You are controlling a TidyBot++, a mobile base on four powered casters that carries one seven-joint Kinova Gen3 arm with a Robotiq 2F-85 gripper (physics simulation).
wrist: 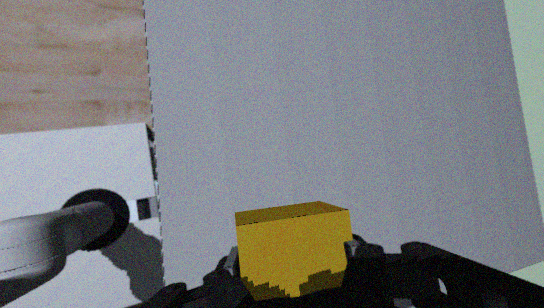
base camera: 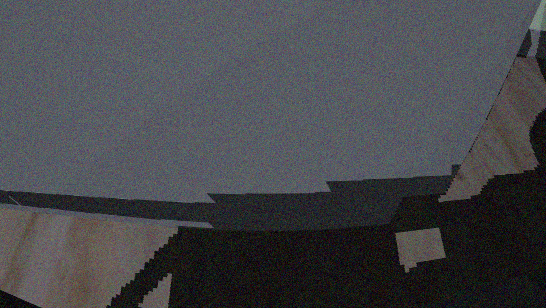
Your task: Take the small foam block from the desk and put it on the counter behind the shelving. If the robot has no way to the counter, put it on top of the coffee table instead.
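Where they show: gripper, between the fingertips: (wrist: 290,252); arm's base, origin of its link: (wrist: 94,219).
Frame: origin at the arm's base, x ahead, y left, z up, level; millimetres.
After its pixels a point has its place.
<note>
The small foam block (wrist: 294,245) {x 297, y 21, z 663 mm} is a yellow box shape in the wrist view, at the lower middle. My gripper (wrist: 290,252) {x 305, y 6, z 631 mm} is shut on it, one finger at each side. The block is held over a broad flat grey surface, which looks like the counter top (wrist: 340,110) {x 448, y 119, z 513 mm}; how high above it I cannot tell. In the base camera view a large grey face, which looks like the counter front (base camera: 240,100) {x 239, y 18, z -152 mm}, fills the upper part, above a dark recessed strip. The gripper and block do not show there.
My white base (wrist: 75,160) {x -29, y 163, z -14 mm} and grey arm (wrist: 35,240) {x 30, y 12, z 320 mm} show at the left of the wrist view, the base very close along the counter's edge. Wood floor (wrist: 70,65) {x -138, y 601, z -396 mm} (base camera: 75,250) {x 259, y 296, z -396 mm} lies beside it. A dark shadow (base camera: 290,270) {x 241, y -7, z -396 mm} covers much of the floor near the base. Pale green shows past the counter's far edge.
</note>
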